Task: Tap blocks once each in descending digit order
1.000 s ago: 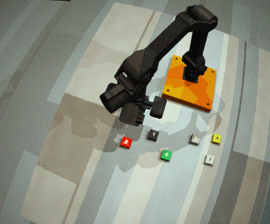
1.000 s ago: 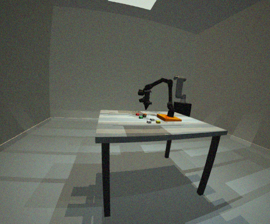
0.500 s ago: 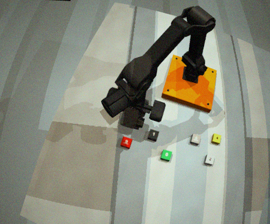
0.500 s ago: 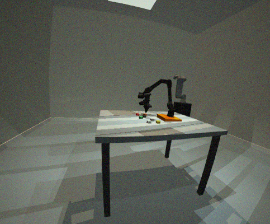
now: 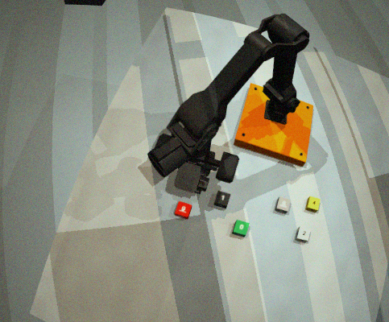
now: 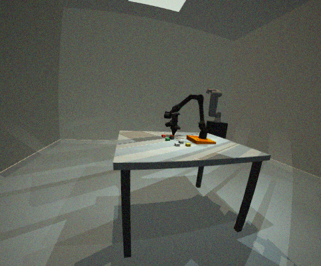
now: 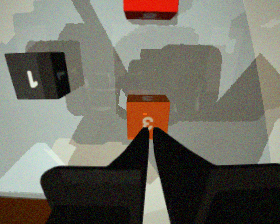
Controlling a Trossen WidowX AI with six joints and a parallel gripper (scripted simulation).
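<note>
The orange block is 1 cm below my gripper tip and 1 cm ahead of it. Round my gripper tip: dark block: 8 cm to the left, 5 cm ahead, 1 cm below; then green block: 14 cm to the left, 11 cm ahead, 1 cm below; then red block: 10 cm ahead, 1 cm below.
</note>
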